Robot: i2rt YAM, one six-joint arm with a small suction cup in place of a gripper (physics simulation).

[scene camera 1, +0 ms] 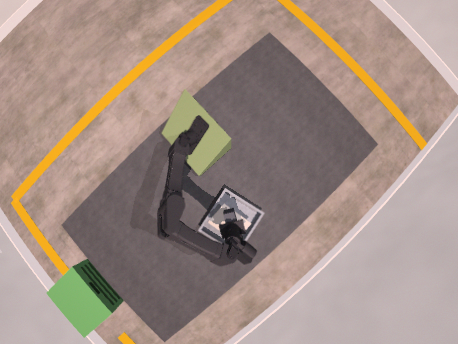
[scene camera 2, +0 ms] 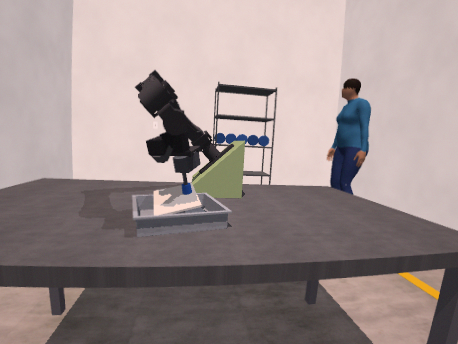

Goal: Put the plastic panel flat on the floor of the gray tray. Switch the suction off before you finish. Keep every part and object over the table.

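Seen in the pictures: end effector, tool point: (scene camera 2: 188, 195); arm's base, origin of the base link: (scene camera 1: 194, 136) (scene camera 2: 217, 159).
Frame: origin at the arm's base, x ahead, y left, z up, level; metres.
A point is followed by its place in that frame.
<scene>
The plastic panel (scene camera 2: 172, 201) {z -0.092, x 0.420, y -0.170 m} is a thin, pale square plate. It is tilted in the gray tray (scene camera 1: 261, 214) {z -0.106, x 0.475, y -0.026 m} (scene camera 2: 180, 224) {z -0.128, x 0.504, y -0.144 m}, its far edge above the back rim and its near edge low, close to the front wall. Whether it touches the tray floor is hidden. My suction gripper's blue cup (scene camera 2: 186, 188) meets the panel's upper face near its raised far right part, with the suction on. In scene camera 1 the dark wrist covers the cup and much of the panel.
The arm stands on a green wedge-shaped base (scene camera 1: 215, 145) {z 0.035, x 0.102, y 0.036 m} (scene camera 2: 225, 177) {z -0.063, x 0.134, y 0.023 m} behind the tray. A green box (scene camera 1: 82, 300) is beside the table's left edge in scene camera 1. A shelf rack (scene camera 2: 245, 90) and a person (scene camera 2: 353, 122) stand beyond the table.
</scene>
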